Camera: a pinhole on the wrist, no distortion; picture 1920 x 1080 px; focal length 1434.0 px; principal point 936.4 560.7 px. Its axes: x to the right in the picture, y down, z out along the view. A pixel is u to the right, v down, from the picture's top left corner.
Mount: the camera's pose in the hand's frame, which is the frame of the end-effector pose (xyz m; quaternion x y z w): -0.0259 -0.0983 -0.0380 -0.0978 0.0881 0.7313 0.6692
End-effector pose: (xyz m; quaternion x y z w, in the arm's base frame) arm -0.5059 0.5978 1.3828 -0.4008 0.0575 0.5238 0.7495
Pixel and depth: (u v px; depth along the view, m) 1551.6 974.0 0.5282
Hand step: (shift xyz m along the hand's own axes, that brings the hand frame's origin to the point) -0.2101 0.2433 0.4124
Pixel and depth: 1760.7 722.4 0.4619
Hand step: -0.1120 0.2724 0.3385
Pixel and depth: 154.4 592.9 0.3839
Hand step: -0.0263 -0.2007 0.3872
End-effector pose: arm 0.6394 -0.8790 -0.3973 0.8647 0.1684 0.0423 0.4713
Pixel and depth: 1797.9 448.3 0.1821
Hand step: -0.0256 0.0555 0.1093
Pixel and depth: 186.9 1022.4 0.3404
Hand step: -0.1285 -0.1907 0.3368
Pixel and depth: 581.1 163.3 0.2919
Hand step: 0.0535 -0.0848 0.2628
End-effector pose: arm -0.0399 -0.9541 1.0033 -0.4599 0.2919 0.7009 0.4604
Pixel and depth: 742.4 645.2 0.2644
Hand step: -0.0450 -0.0654 0.2265
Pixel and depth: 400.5 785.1 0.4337
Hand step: -0.0906 -0.1475 0.4228
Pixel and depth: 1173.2 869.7 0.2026
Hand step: -0.0773 -0.0174 0.1488
